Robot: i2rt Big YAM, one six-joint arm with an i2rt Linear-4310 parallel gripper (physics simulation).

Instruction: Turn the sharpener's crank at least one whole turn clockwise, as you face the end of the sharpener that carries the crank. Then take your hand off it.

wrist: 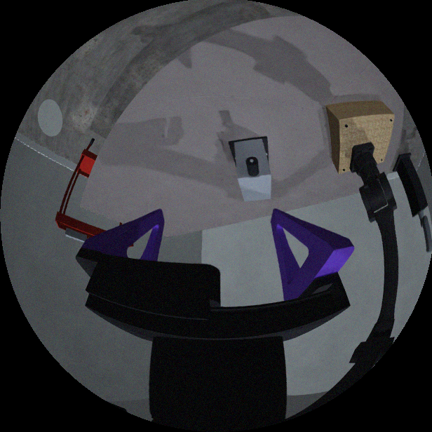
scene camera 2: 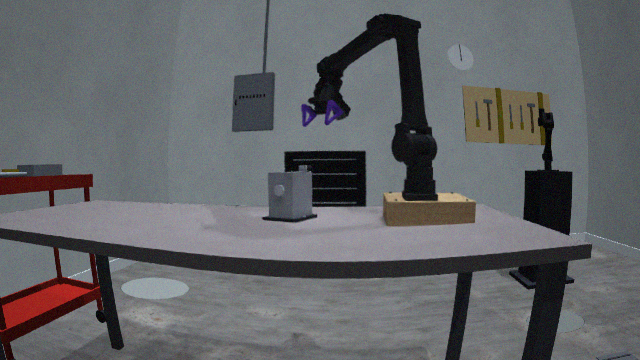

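Pixels of known places: gripper, fingertip midpoint: (scene camera 2: 314, 125); arm's base, origin of the base link: (scene camera 2: 419, 198).
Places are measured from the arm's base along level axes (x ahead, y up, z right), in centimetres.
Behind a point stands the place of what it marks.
Observation:
The grey sharpener (scene camera 2: 290, 196) @[x 33.5, y 0.6, z 1.5 cm] (wrist: 252, 187) stands on a dark base plate on the table, left of the arm's wooden block. Its dark crank (wrist: 252, 167) is on the side that faces the wrist camera, which is turned away from scene camera 2. In the scene view, a small upper part of the crank (scene camera 2: 304, 168) @[x 31.6, y 7.6, z 14.1 cm] shows above the sharpener's top, and the rest is hidden. My gripper (scene camera 2: 317, 120) @[x 30.6, y 21.6, z 29.7 cm] (wrist: 217, 214) is open and empty, with purple fingers spread wide. It hangs high above the sharpener and apart from it.
The wooden block (scene camera 2: 430, 212) @[x -2.0, y -2.9, z -7.3 cm] (wrist: 362, 130) carries the arm at the right of the table (scene camera 2: 175, 235) @[x 54.1, y -6.0, z -28.1 cm] (wrist: 150, 185). A red cart (scene camera 2: 50, 184) (wrist: 87, 165) stands at the left. A dark pedestal (scene camera 2: 547, 195) with a small arm stands beyond the table at the right.

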